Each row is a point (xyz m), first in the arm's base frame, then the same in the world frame.
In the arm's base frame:
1: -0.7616 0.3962 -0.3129
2: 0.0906 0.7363 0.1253
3: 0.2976 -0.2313 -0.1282
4: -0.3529 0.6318 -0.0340
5: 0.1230 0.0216 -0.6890
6: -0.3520 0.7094 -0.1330
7: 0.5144 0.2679 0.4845
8: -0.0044 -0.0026 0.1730
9: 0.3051 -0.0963 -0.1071
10: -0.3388 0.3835 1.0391
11: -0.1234 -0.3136 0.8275
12: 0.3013 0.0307 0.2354
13: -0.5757 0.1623 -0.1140
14: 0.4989 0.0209 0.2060
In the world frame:
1: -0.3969 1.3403 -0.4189
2: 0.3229 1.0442 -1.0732
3: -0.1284 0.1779 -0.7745
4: 0.0321 1.2505 -0.7478
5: -0.6215 0.5174 -0.9992
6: -0.0375 1.3162 -0.8294
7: 0.6336 0.3931 -0.9858
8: 0.1363 0.5268 -0.5685
9: -0.0693 0.2768 -0.8483
10: 0.9591 0.9844 -0.2155
11: 0.6242 0.3205 -0.0599
12: 0.2820 0.3573 -0.7887
13: -0.2304 1.0302 -0.3490
14: 0.3030 0.2276 -0.9395

